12 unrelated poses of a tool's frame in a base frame.
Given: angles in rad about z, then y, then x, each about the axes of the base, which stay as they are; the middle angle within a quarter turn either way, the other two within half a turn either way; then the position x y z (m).
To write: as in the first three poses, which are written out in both.
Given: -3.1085 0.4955 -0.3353 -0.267 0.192 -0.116
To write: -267 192 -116 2.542 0.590 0.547
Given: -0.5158 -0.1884 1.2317 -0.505 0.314 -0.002
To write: -505 314 -2 1.121 1.238 -1.770
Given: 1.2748 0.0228 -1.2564 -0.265 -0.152 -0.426
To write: -265 -152 -426 -0.289 1.256 1.547
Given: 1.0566 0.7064 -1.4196 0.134 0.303 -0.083
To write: 134 303 -83 -0.416 1.456 0.859
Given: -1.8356 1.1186 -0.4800 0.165 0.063 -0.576
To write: 165 63 -576 -2.360 1.173 0.221
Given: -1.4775 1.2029 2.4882 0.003 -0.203 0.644
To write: 3 -203 644 0.977 1.860 -0.230
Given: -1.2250 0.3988 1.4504 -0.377 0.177 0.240
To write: -377 177 240 0.299 1.460 -1.169
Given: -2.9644 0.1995 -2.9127 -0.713 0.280 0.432
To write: -713 280 432 1.043 2.839 0.843
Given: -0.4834 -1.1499 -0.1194 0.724 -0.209 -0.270
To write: 724 -209 -270 2.789 1.153 3.088
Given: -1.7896 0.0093 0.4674 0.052 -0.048 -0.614
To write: 52 -48 -614 -0.237 0.467 -1.550
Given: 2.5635 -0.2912 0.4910 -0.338 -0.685 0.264
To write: -338 -685 264 -1.656 0.565 -2.137
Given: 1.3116 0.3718 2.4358 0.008 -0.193 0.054
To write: 8 -193 54 -2.998 2.359 -1.030
